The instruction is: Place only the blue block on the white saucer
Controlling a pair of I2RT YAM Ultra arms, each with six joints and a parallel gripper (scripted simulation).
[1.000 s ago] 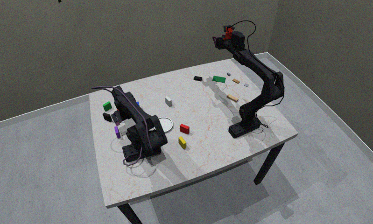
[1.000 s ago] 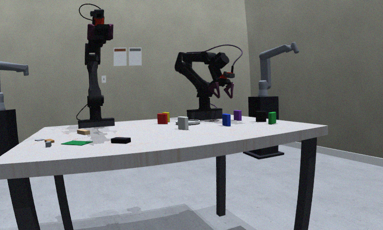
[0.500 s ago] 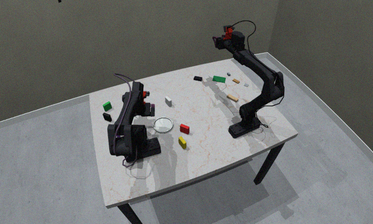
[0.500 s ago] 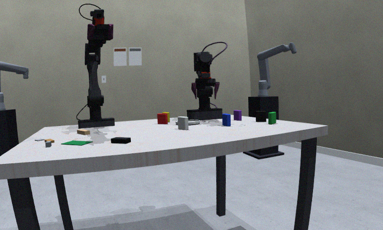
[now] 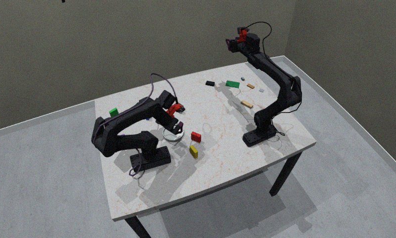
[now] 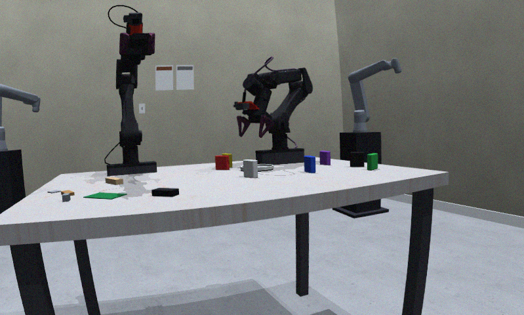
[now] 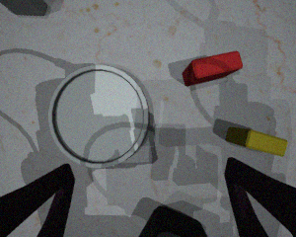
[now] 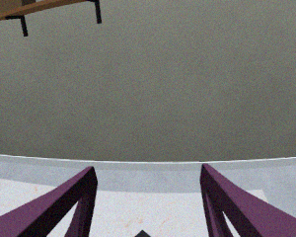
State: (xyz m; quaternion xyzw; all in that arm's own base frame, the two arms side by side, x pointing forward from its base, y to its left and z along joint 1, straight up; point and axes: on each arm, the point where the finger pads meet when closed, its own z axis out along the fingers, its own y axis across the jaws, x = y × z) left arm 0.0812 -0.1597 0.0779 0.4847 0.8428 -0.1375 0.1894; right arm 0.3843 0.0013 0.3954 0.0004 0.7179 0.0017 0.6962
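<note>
Now: the blue block 240 mm ahead of my left hand, 130 mm to the left of it and 100 mm below it. Also, from my left hand: white saucer (120 mm below, 70 mm ahead); then red block (110 mm to the right, 100 mm below, 10 mm behind); then yellow block (100 mm below, 100 mm behind, 70 mm to the right).
</note>
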